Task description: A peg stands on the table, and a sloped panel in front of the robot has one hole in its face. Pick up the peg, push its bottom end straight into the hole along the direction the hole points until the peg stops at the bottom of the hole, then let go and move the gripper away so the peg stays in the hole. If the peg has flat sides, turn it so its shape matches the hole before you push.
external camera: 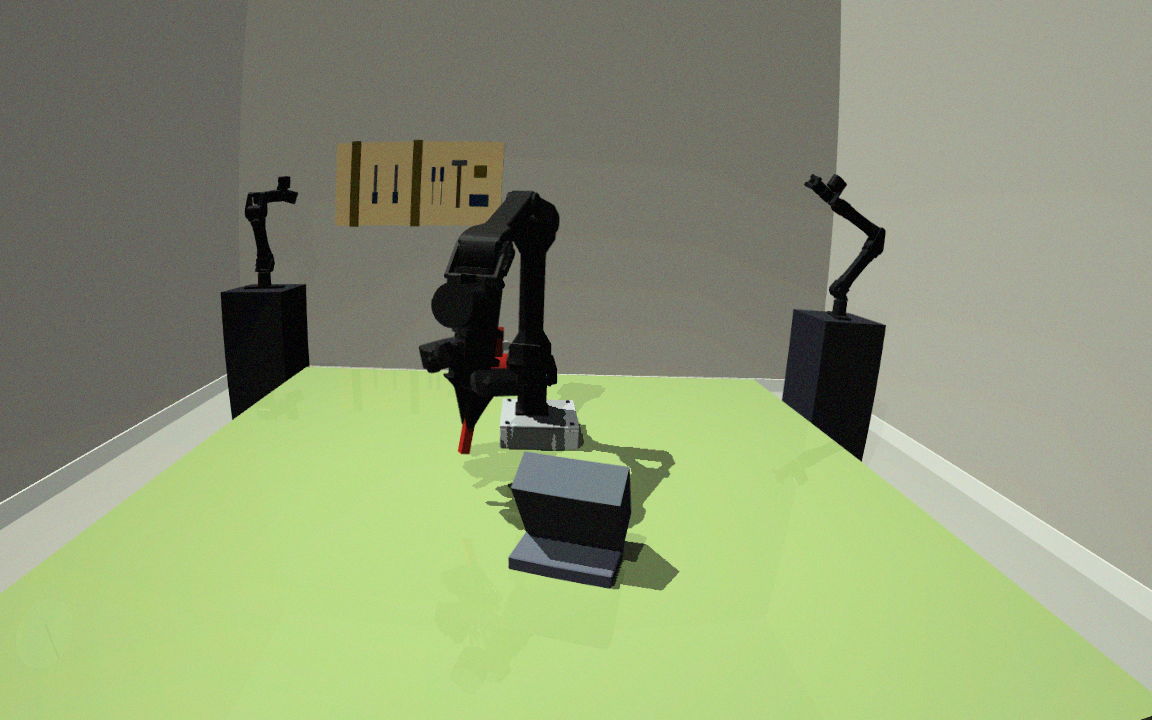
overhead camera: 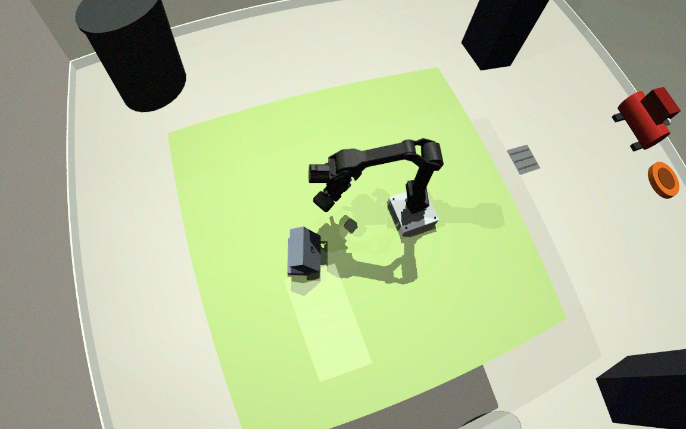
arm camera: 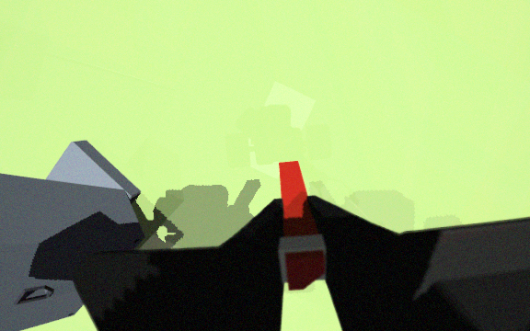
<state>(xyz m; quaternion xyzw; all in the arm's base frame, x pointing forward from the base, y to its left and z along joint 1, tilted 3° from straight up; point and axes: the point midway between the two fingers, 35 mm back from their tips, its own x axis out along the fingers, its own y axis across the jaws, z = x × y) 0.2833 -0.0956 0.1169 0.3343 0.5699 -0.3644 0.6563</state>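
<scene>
The grey sloped panel lies 150 mm to the left of my gripper tip, 150 mm ahead of it and 40 mm below it. Round my gripper tip: red square peg 10 mm above.
</scene>
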